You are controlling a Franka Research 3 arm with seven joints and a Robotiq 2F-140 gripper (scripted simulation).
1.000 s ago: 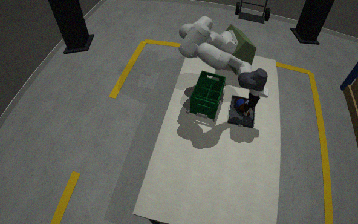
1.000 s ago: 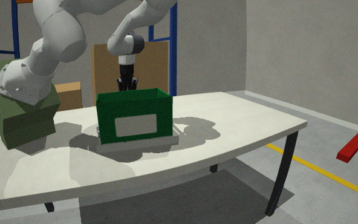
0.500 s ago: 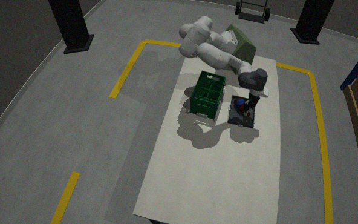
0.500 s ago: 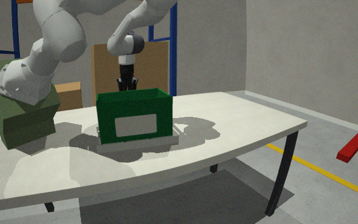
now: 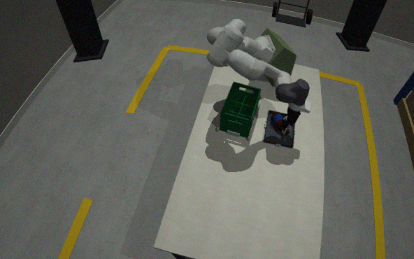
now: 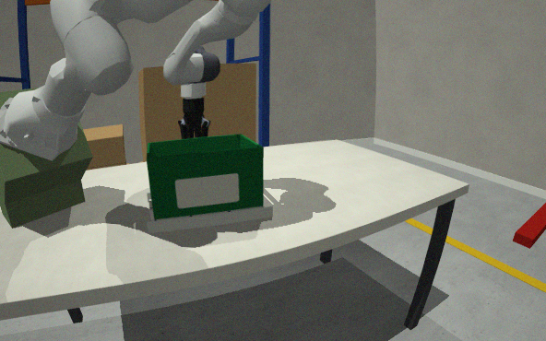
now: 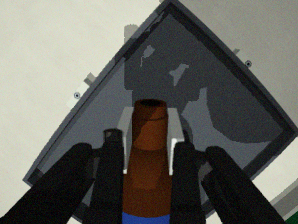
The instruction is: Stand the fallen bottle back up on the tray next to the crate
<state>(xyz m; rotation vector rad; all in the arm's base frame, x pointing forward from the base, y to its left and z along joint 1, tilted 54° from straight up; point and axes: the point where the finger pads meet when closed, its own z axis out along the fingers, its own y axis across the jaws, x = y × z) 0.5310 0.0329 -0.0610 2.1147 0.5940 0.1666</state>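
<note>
My hand is 50 mm past the brown bottle, 20 mm to the left of it and 20 mm above it. The rest, counted from my hand: green crate (280 mm to the right, 150 mm behind, 20 mm above); then dark grey tray (50 mm below, 40 mm behind, 20 mm to the right).
</note>
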